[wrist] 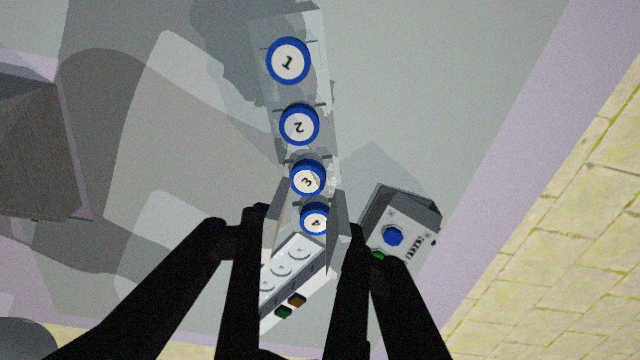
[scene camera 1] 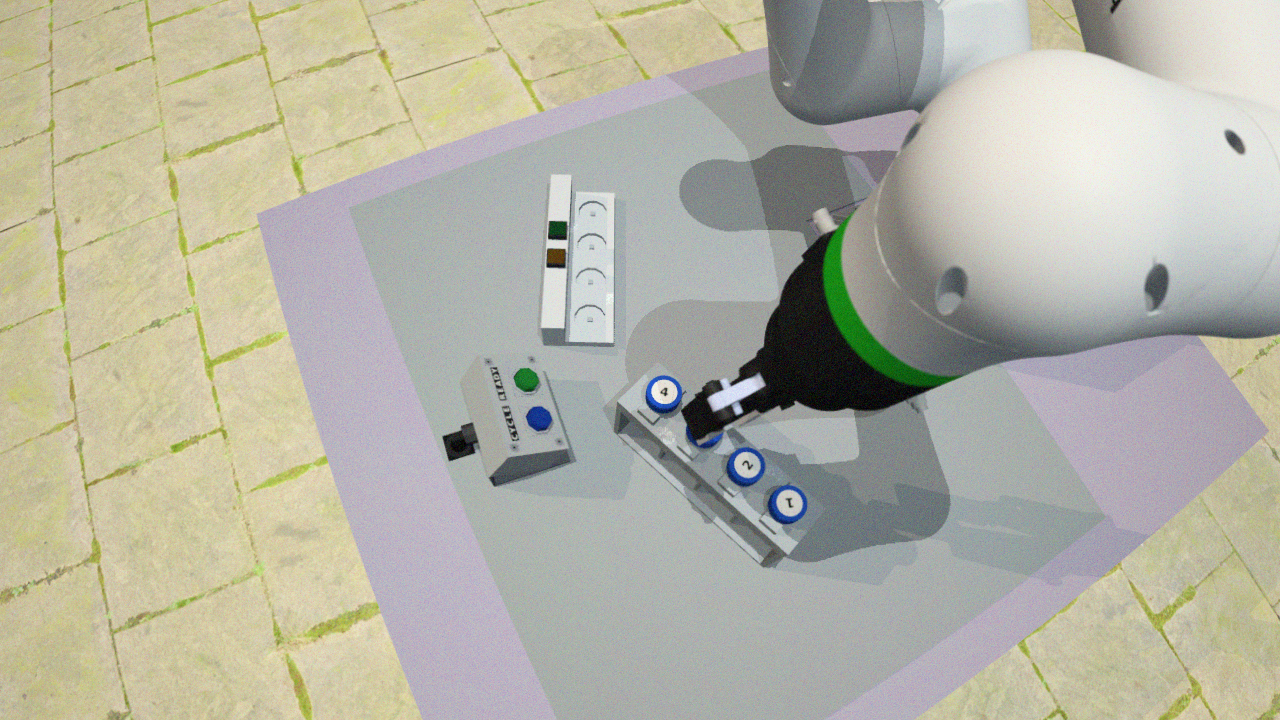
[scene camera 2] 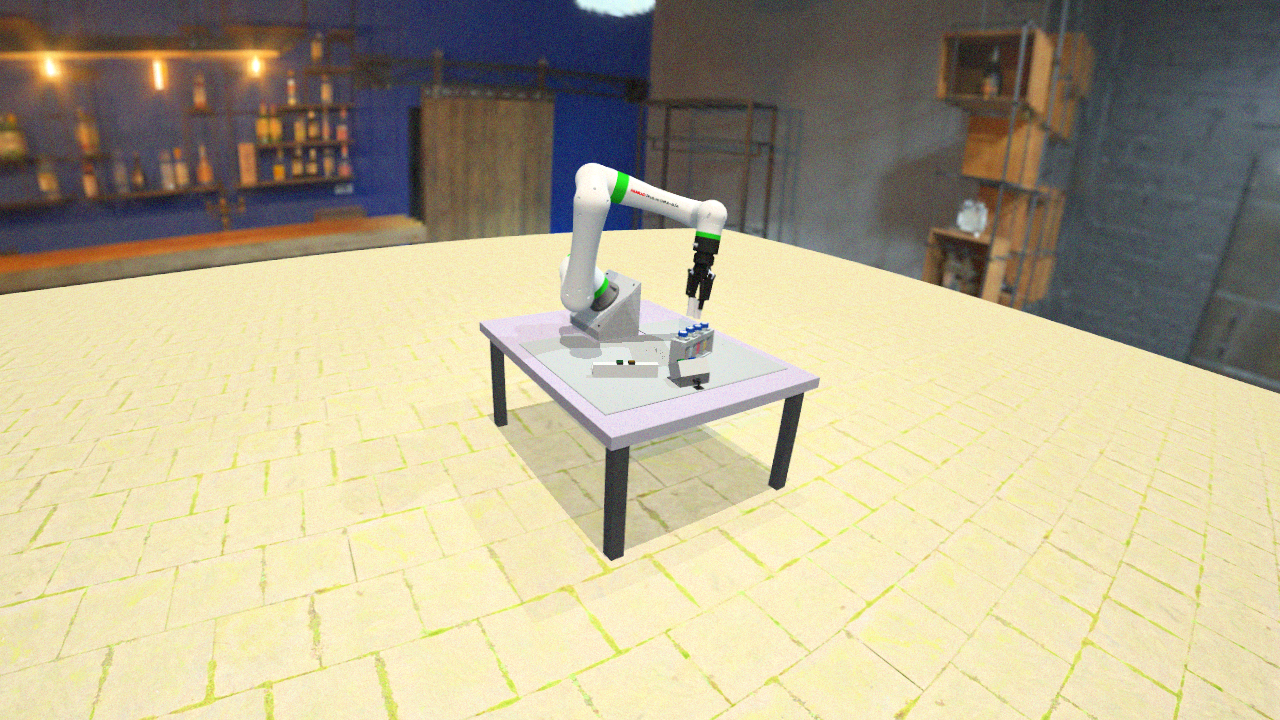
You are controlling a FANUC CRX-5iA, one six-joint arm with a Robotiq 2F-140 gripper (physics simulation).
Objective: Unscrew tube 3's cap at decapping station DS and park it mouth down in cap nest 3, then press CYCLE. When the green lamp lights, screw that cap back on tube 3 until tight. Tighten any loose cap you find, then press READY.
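Frame: origin at the arm's base, x ahead, y left, z up, level; centimetres.
Where they show: gripper, fingertip midpoint: (wrist: pixel 309 200) (scene camera 2: pixel 693 317); arm's base at its link origin: (scene camera 2: pixel 605 297).
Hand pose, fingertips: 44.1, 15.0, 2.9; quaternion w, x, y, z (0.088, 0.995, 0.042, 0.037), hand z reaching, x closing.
Note:
Each offset is from my fingertips to the top centre of the thing, as dx, dy, dz. "spot": to the spot under its first point.
Tube rack DS @[spot: -4.1, +11.8, -6.9] (scene camera 1: pixel 791 540) (wrist: pixel 324 55) holds tubes with blue-rimmed white caps. Cap 3 @[-0.1, -0.7, -3.8] (scene camera 1: pixel 705 439) (wrist: pixel 307 179) sits at tube 3's place, partly hidden by the fingers in scene camera 1. Cap 4 @[+2.2, -5.3, -4.2] (scene camera 1: pixel 663 393) (wrist: pixel 314 220), cap 2 @[-2.3, +4.0, -4.2] (scene camera 1: pixel 745 466) (wrist: pixel 299 125) and cap 1 @[-4.6, +8.7, -4.3] (scene camera 1: pixel 787 504) (wrist: pixel 288 61) are in the row too. My gripper (scene camera 1: pixel 702 420) (scene camera 2: pixel 694 308) (wrist: pixel 309 200) is partly open and empty, its fingertips a little above the caps near cap 3. The cap nest block @[spot: -0.5, -27.1, -15.3] (scene camera 1: pixel 608 264) has four bare nests. Cap tightness cannot be told.
The button box @[+16.2, -11.1, -8.0] (scene camera 1: pixel 517 452) (wrist: pixel 400 215) left of the rack carries the blue CYCLE button @[+14.0, -8.8, -9.0] (scene camera 1: pixel 538 418) (wrist: pixel 392 236) and green READY button @[+14.0, -13.3, -9.0] (scene camera 1: pixel 526 379). Beside the nests, the green lamp @[+4.6, -31.4, -11.1] (scene camera 1: pixel 557 229) (wrist: pixel 283 311) and amber lamp @[+6.0, -27.6, -11.1] (scene camera 1: pixel 555 257) (wrist: pixel 297 300) look dark.

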